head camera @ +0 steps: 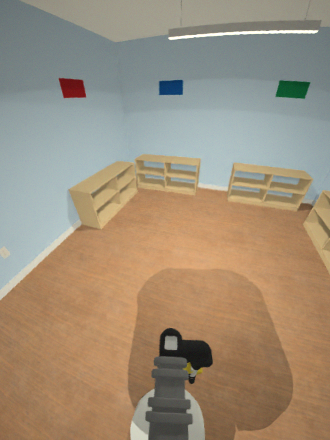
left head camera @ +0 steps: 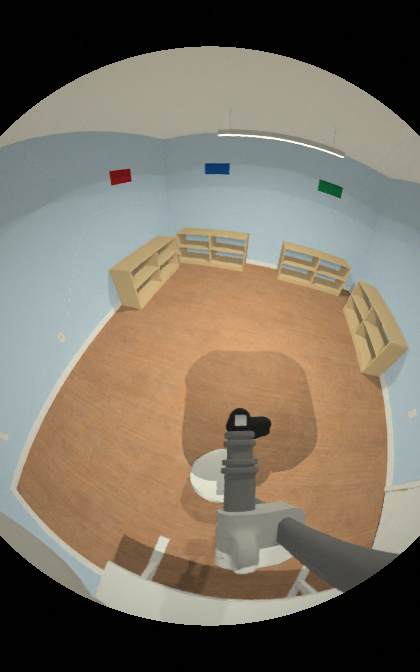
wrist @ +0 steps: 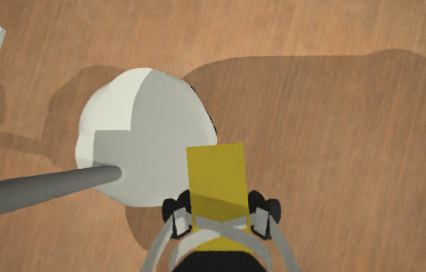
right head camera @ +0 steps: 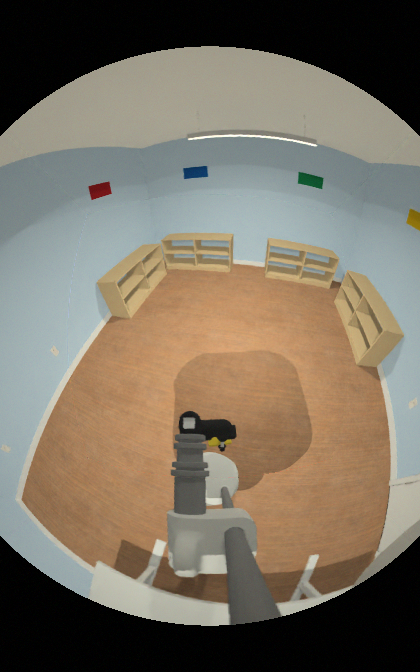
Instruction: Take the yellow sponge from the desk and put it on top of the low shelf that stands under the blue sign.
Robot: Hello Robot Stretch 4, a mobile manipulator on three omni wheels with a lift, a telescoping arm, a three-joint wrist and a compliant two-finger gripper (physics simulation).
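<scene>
The yellow sponge is held between the two fingertips of my gripper, above the floor. The gripper is shut on it, and the sponge sticks out past the fingers in the wrist view. The fingers are mostly hidden behind the black wrist in the head view. The blue sign hangs on the far wall. Under it stands a low wooden shelf, well away from the gripper, with no object visible on its top.
Another low shelf stands at the left under the red sign. One shelf is under the green sign, and one is at the right wall. The white desk is at the bottom edge. My white base is beside the sponge in the wrist view.
</scene>
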